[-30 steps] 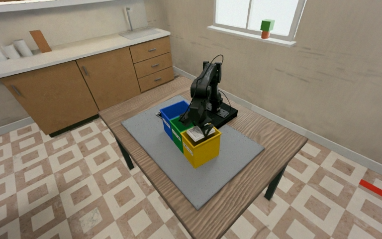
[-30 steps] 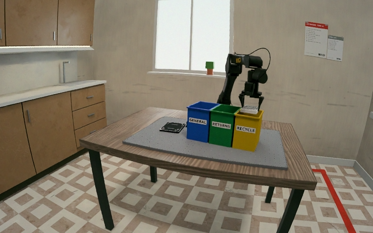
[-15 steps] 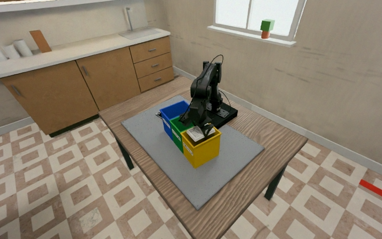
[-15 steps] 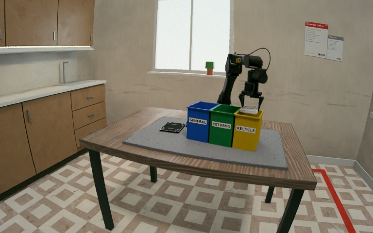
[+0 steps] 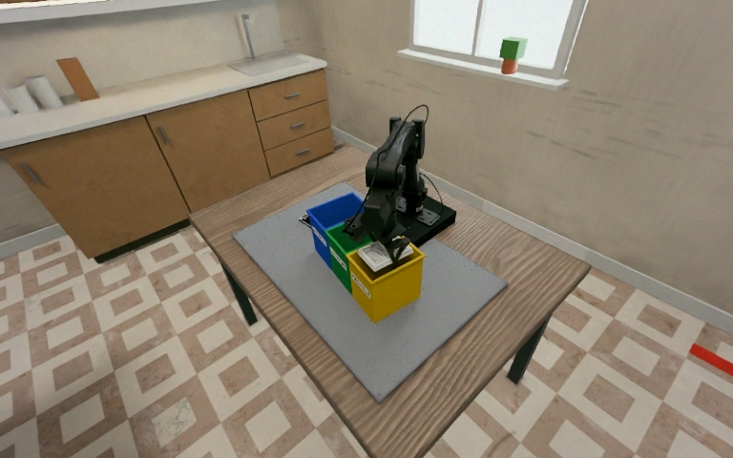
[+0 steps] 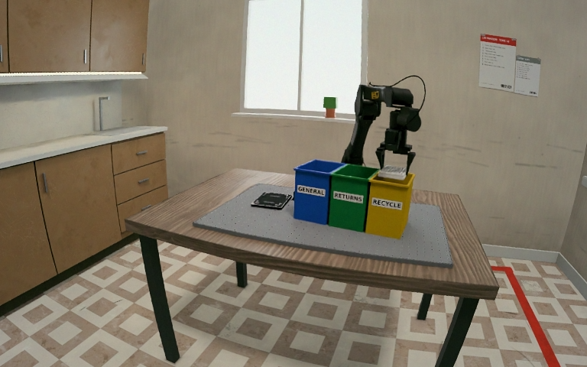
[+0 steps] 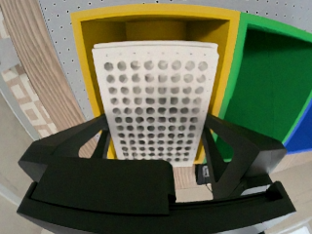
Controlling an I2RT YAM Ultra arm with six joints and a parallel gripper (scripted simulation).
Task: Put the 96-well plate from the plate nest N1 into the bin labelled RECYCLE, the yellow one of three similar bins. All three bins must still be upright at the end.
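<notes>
Now: the yellow recycle bin 110 mm below my hand. Also, from my hand: green returns bin 30 mm behind, 130 mm to the right, 110 mm below; blue general bin 60 mm behind, 250 mm to the right, 110 mm below; white 96-well plate right at my hand.
</notes>
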